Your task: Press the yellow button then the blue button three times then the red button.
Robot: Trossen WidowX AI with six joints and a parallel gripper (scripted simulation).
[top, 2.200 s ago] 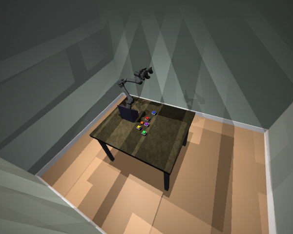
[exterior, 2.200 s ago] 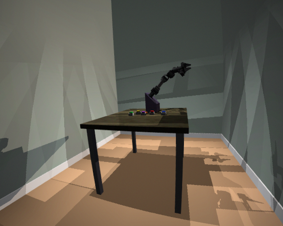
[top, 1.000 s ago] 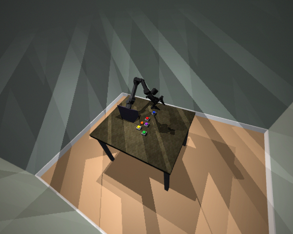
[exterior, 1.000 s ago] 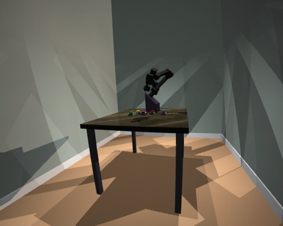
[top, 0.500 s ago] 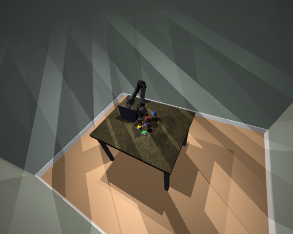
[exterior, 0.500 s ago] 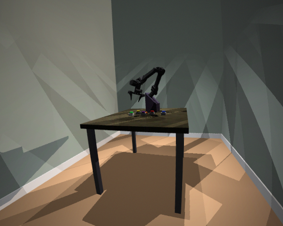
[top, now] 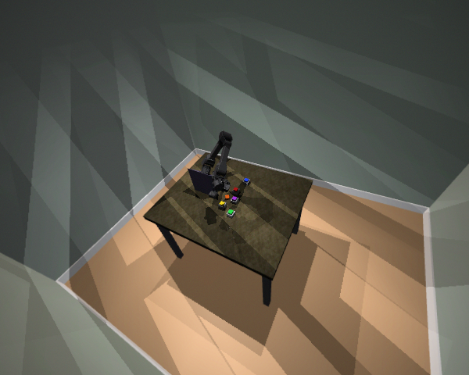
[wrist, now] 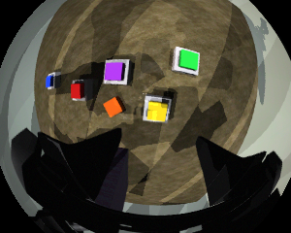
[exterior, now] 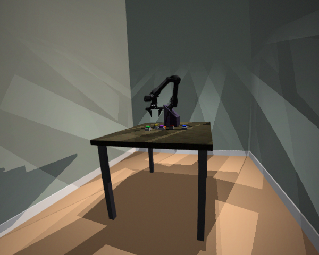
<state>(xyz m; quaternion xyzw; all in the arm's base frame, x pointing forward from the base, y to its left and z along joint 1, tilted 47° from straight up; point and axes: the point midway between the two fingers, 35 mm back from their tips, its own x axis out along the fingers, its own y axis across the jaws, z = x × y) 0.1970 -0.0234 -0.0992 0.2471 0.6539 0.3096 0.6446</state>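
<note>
The yellow button is 9 cm below my gripper tip. Round my gripper tip: purple button (9 cm to the left, 9 cm below, 6 cm ahead); green button (10 cm ahead, 9 cm below, 4 cm to the right); small orange block (11 cm below, 9 cm to the left, 1 cm behind).
</note>
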